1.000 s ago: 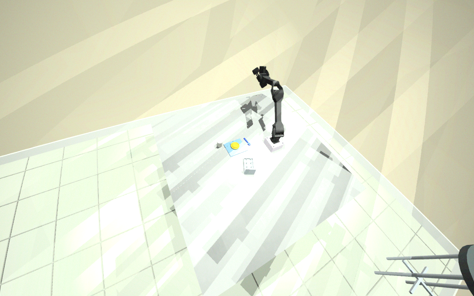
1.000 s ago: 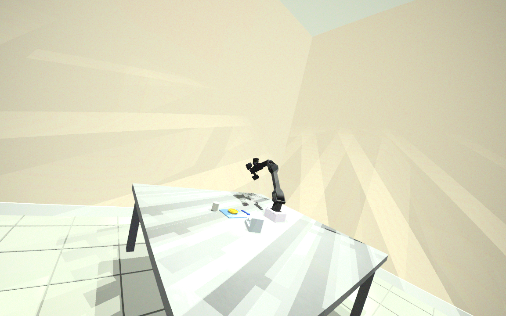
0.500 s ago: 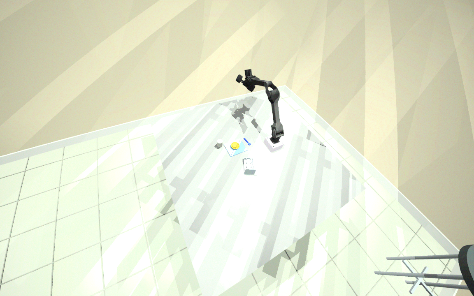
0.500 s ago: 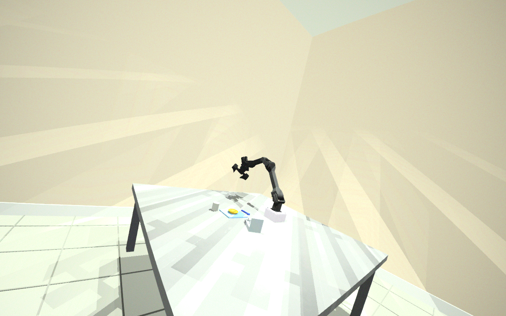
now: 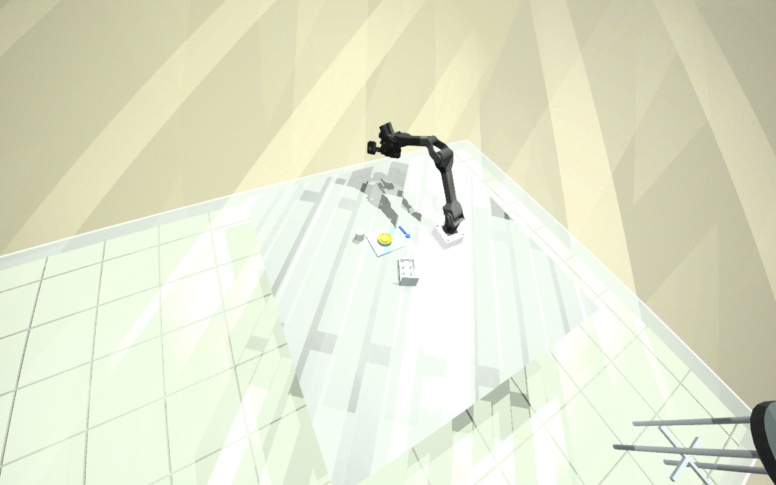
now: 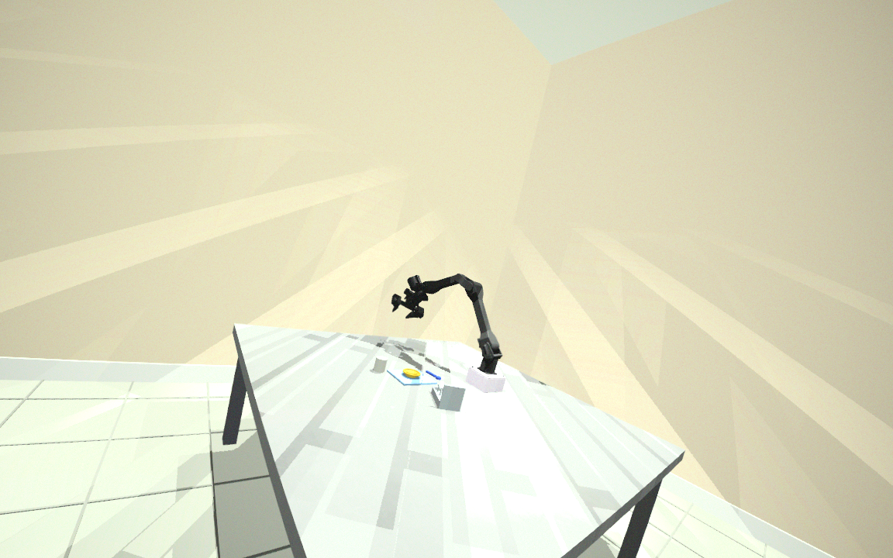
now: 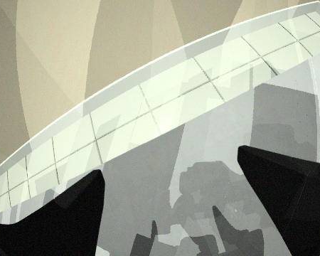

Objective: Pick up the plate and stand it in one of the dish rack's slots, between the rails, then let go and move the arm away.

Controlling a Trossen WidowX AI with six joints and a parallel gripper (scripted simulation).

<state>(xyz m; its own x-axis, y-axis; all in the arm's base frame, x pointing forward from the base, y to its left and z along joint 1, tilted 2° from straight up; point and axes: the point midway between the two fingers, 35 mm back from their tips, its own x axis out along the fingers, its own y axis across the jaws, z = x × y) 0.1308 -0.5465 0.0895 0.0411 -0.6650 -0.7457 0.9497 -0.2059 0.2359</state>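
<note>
Right now the yellow plate is 170 mm ahead of my gripper tip, 470 mm to the left of it and 130 mm below it. From my gripper tip the other things lie so: grey dish rack: 160 mm ahead, 670 mm to the left, 120 mm below; blue utensil: 60 mm ahead, 470 mm to the left, 140 mm below.
</note>
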